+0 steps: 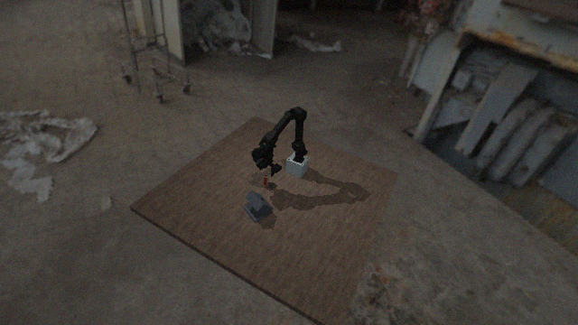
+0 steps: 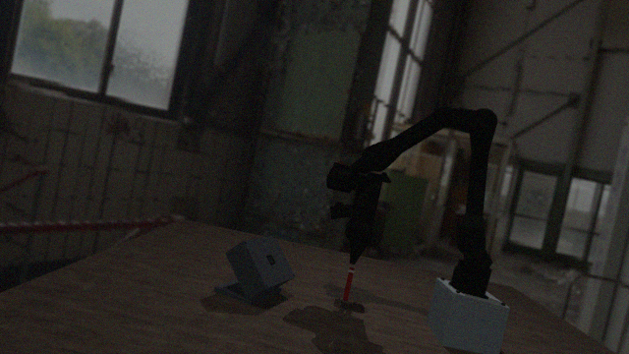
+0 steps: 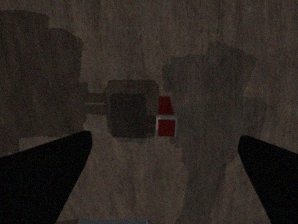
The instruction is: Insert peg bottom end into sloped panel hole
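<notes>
The red square-sided peg lies 40 mm below my gripper tip. Also, from my gripper tip: grey sloped panel: 220 mm ahead, 60 mm to the left, 30 mm below.
</notes>
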